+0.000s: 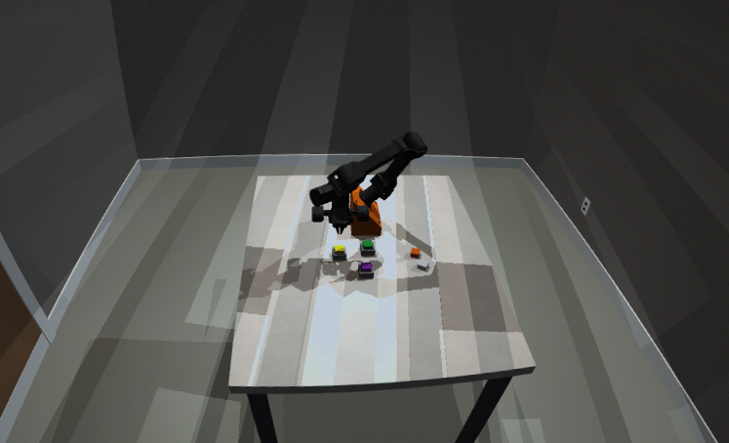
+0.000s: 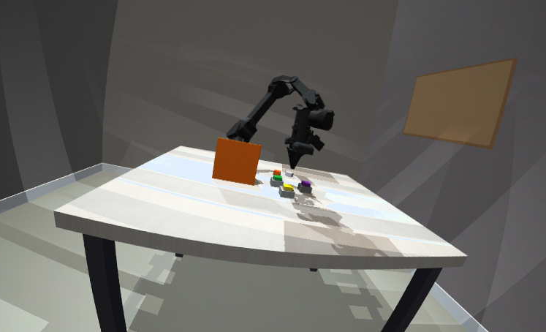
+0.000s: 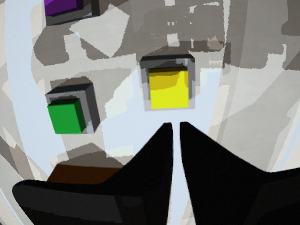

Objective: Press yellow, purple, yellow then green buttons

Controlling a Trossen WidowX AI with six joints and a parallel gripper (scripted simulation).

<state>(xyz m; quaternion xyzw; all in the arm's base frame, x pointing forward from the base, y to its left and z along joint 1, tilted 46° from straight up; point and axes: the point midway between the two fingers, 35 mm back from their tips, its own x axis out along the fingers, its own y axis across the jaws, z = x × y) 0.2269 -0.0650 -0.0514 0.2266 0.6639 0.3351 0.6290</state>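
Right now the purple button is 100 mm to the left of my gripper tip, 80 mm ahead of it and 70 mm below it. From my gripper tip the other things lie so: orange block: 270 mm to the left, 90 mm below, 30 mm behind; green button: 100 mm to the left, 70 mm below, 40 mm behind; yellow button: 70 mm below.
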